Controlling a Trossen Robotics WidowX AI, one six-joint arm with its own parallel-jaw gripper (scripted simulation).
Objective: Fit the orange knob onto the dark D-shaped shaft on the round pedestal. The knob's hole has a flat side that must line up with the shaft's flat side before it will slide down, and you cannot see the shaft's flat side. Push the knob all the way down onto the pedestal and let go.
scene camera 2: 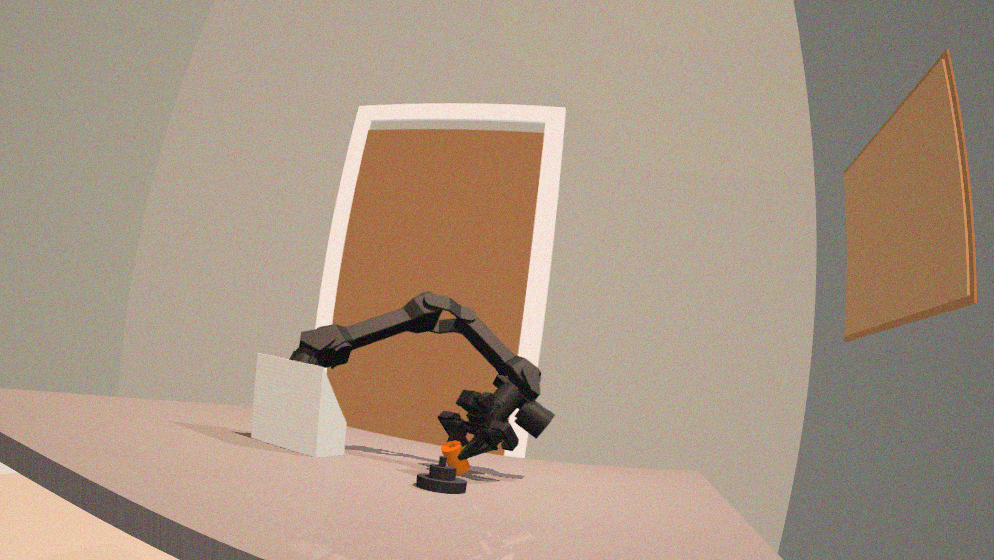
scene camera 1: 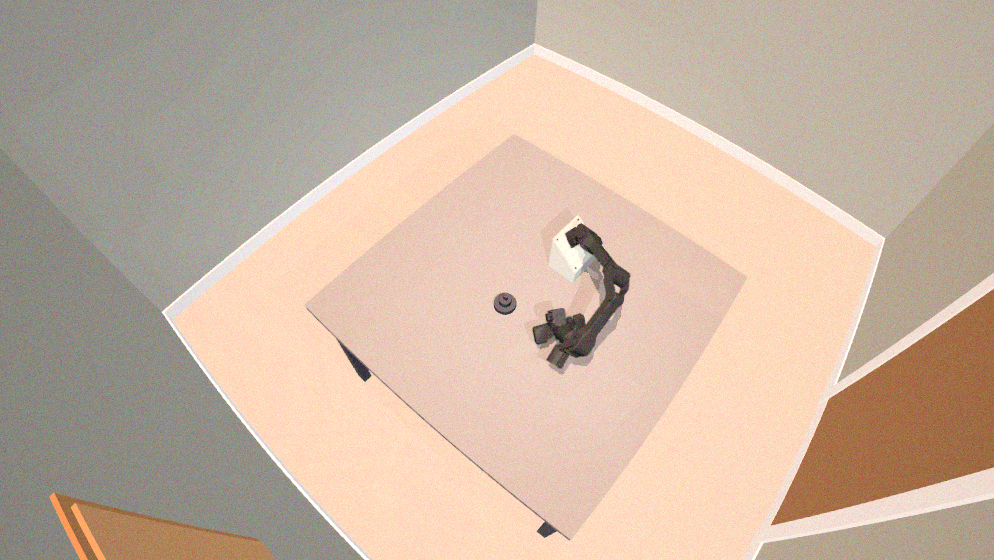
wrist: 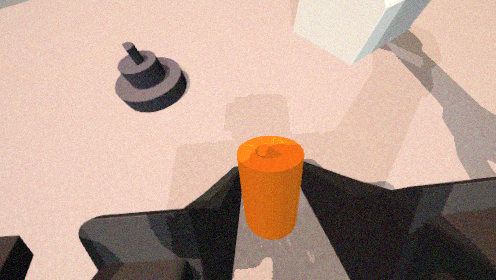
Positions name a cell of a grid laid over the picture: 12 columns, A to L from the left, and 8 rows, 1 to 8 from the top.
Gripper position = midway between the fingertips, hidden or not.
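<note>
Gripper at (scene camera 2: F7), (scene camera 1: G5), (wrist: G5). Orange knob (wrist: G5). Pedestal (scene camera 2: F7), (wrist: D3).
</note>
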